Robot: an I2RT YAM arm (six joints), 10 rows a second.
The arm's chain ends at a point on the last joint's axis. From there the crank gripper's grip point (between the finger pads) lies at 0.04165 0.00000 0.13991 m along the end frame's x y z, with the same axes.
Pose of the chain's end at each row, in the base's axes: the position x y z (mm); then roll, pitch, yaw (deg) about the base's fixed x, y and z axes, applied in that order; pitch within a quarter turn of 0, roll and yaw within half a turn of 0:
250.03 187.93 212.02 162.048 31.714 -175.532
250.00 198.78 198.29 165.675 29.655 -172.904
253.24 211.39 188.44 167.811 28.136 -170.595
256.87 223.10 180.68 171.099 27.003 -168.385
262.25 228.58 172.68 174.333 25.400 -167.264
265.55 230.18 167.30 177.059 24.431 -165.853
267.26 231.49 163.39 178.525 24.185 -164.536
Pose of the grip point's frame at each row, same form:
281.10 233.61 76.90 162.048 31.714 -175.532
276.36 236.95 59.88 165.675 29.655 -172.904
275.80 245.07 48.20 167.811 28.136 -170.595
277.64 249.47 38.61 171.099 27.003 -168.385
280.76 246.93 29.05 174.333 25.400 -167.264
283.06 242.00 22.86 177.059 24.431 -165.853
284.91 240.11 18.74 178.525 24.185 -164.536

